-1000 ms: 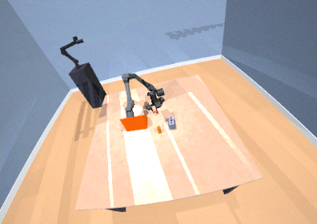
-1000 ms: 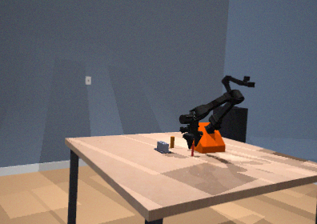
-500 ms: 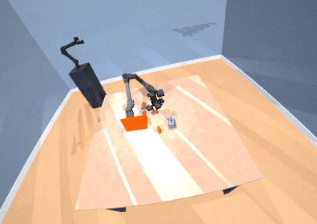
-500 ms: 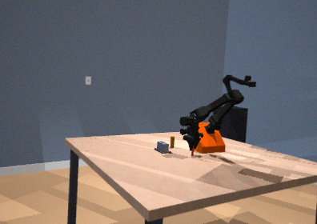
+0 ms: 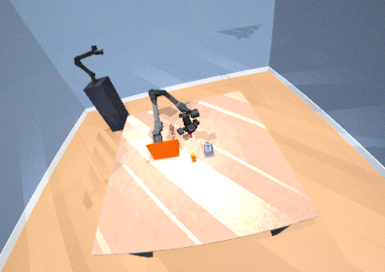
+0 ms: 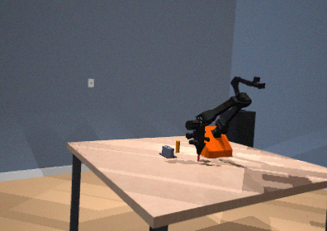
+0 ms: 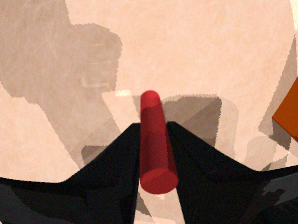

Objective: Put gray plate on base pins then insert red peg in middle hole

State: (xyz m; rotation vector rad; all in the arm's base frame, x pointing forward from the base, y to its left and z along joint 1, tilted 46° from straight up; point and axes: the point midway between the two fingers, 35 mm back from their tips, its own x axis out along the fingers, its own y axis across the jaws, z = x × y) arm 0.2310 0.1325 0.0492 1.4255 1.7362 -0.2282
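Now: the gray plate 170 mm to the right of my gripper tip and 120 mm ahead of it. From my gripper tip the other things lie so: red peg (right at my gripper tip); orange-yellow object (240 mm to the right, 10 mm ahead); base (170 mm to the right, 120 mm ahead, 30 mm below).
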